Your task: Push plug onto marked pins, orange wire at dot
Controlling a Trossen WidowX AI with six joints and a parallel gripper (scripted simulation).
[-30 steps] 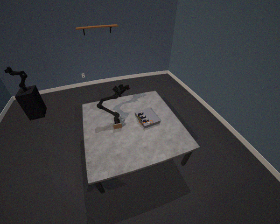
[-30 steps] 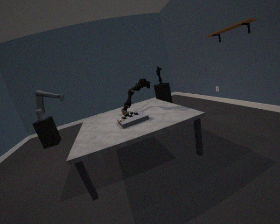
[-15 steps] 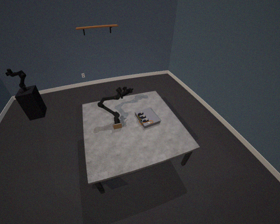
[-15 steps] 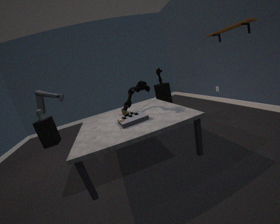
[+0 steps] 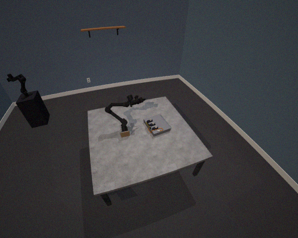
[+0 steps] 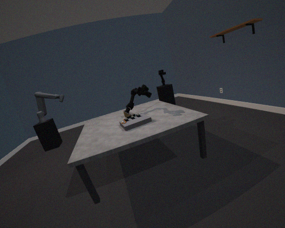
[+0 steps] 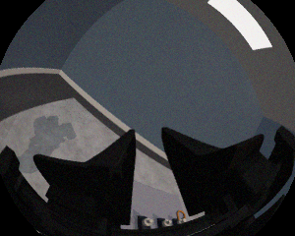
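The green strip is 25 cm to the right of my gripper tip, 24 cm below it and 4 cm behind it. From my gripper tip the other things lie so: grey printed holder 26 cm below, 24 cm to the right, 11 cm ahead.
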